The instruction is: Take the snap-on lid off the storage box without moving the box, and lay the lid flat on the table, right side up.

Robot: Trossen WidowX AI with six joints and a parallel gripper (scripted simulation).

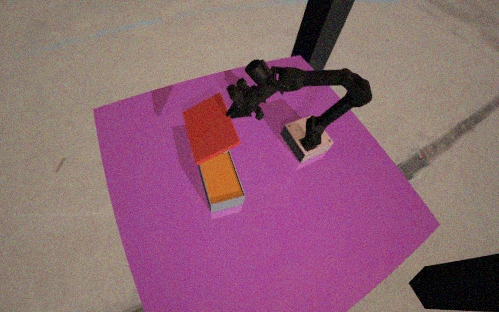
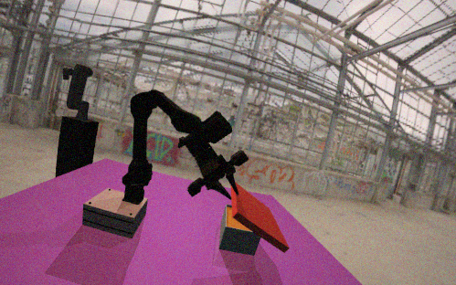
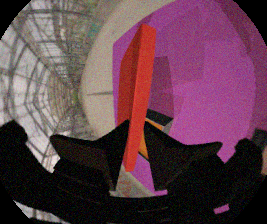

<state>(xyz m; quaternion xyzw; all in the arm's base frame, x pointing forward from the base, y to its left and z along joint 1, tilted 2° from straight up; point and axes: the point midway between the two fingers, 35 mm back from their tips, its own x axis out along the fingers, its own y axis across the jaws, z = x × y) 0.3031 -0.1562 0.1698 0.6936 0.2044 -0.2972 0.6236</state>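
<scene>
Right now the lid is 70 mm ahead of my gripper tip, 10 mm to the right of it and 30 mm below it. The rest, counted from my gripper tip: storage box: 90 mm ahead, 150 mm to the left, 180 mm below.
</scene>
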